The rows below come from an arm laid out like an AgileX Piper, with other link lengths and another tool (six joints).
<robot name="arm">
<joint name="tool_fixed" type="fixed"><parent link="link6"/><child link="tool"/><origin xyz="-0.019 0.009 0.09" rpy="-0.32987 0 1.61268"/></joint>
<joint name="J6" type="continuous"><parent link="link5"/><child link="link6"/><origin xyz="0 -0.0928 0" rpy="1.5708 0 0"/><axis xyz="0 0 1"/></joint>
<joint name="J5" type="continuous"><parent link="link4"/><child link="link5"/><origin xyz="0 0 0" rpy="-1.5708 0 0"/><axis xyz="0 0 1"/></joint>
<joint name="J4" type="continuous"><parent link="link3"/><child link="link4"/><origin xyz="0.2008 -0.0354 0" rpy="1.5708 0 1.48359"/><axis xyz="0 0 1"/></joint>
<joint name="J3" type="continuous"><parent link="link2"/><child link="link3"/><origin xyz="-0.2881 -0.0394 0" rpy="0 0 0"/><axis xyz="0 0 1"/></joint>
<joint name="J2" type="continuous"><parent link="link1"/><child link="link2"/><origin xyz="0 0 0" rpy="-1.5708 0 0"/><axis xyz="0 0 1"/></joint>
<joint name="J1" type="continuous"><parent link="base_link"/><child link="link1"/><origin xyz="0 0 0.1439" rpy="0 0 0"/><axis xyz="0 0 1"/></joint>
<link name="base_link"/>
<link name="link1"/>
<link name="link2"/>
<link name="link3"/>
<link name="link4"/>
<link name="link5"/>
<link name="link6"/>
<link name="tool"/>
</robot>
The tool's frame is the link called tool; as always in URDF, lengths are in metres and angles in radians. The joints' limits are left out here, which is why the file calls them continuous.
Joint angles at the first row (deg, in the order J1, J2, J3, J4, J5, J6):
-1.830, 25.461, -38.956, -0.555, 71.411, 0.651
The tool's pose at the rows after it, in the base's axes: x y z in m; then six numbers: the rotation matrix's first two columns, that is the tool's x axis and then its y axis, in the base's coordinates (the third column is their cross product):
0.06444 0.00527 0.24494 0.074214 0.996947 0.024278 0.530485 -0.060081 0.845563
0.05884 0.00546 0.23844 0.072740 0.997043 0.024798 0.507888 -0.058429 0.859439
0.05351 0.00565 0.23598 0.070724 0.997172 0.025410 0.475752 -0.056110 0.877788
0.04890 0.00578 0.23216 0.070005 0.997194 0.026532 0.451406 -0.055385 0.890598
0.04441 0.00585 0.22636 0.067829 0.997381 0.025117 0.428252 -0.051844 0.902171
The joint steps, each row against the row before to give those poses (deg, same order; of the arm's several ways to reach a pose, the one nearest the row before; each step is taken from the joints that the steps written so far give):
0.132, -2.898, 1.906, 0.001, -0.803, -0.001
0.001, -3.025, 1.952, -0.001, -0.451, -0.055
-0.003, -3.045, 1.023, 0.002, -0.106, -0.085
0.005, -2.678, 1.127, -0.003, -0.028, 0.005
-0.003, -2.888, 1.505, -0.039, -0.107, -0.148

